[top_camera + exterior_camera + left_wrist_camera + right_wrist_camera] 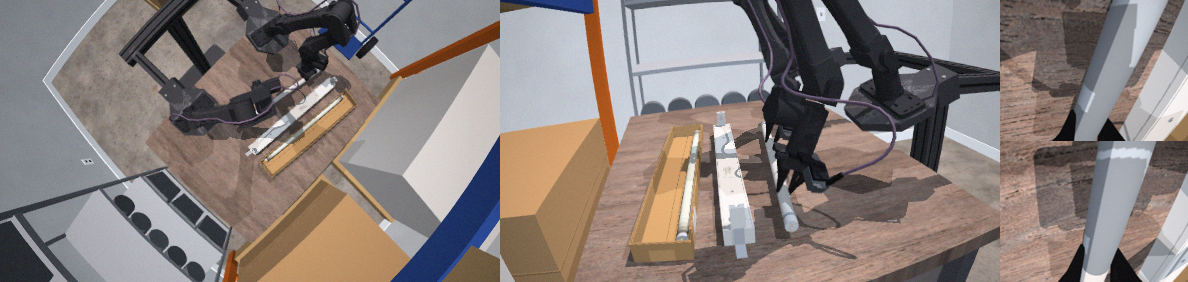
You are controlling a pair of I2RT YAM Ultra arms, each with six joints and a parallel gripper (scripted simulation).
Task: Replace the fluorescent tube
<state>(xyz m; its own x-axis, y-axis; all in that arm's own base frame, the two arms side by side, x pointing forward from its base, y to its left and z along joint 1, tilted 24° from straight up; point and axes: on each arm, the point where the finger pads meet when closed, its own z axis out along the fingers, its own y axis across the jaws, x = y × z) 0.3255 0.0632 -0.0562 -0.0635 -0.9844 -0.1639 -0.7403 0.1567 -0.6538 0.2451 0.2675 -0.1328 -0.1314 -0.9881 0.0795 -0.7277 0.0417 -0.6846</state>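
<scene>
The LED tube lies 17 cm to the right of my left hand, 4 cm behind it and 1 cm below it. The rest, counted from my left hand: old fluorescent tube (21 cm to the right, 18 cm ahead, 2 cm below); then carton (22 cm to the right, 22 cm ahead, 2 cm below); then grey light fixture (20 cm to the right, 8 cm ahead, 2 cm above).
Now: the LED tube 120 mm to the left of my right hand, 30 mm ahead of it and 10 mm below it. Round my right hand: old fluorescent tube (250 mm ahead, 70 mm to the left, 20 mm below); then carton (290 mm ahead, 60 mm to the left, 20 mm below); then grey light fixture (150 mm ahead, 80 mm to the left, 10 mm above).
</scene>
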